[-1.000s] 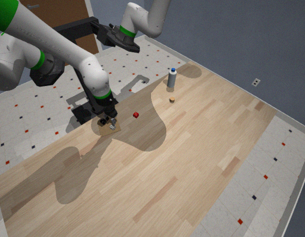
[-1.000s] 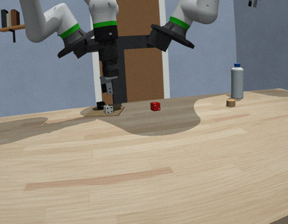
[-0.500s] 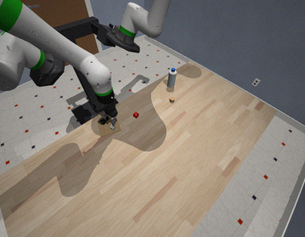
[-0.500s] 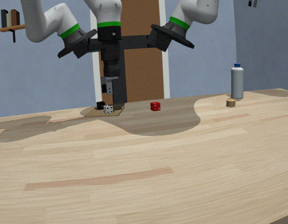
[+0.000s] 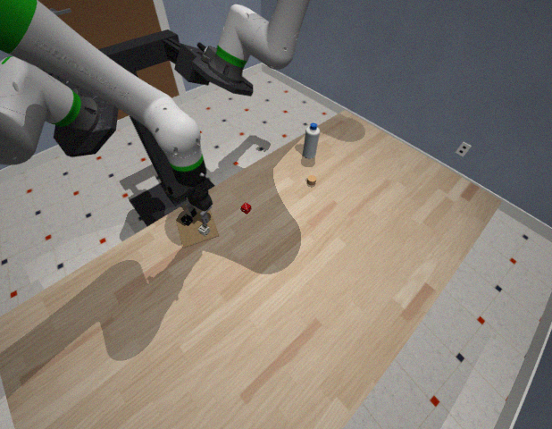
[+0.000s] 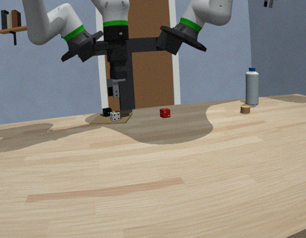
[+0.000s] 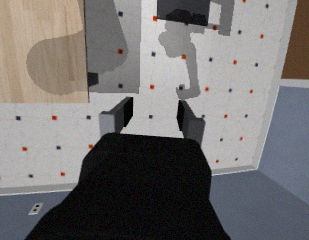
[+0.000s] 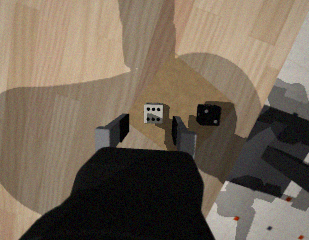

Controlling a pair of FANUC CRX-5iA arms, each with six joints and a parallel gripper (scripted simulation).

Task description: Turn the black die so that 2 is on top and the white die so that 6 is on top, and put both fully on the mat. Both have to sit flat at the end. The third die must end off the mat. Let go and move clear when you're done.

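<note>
Right now the white die is 90 mm below my right hand. The rest, counted from my right hand: tan mat (110 mm below, 40 mm behind, 20 mm to the right); then black die (90 mm below, 80 mm behind, 40 mm to the right); then red die (190 mm to the left, 90 mm below).
</note>
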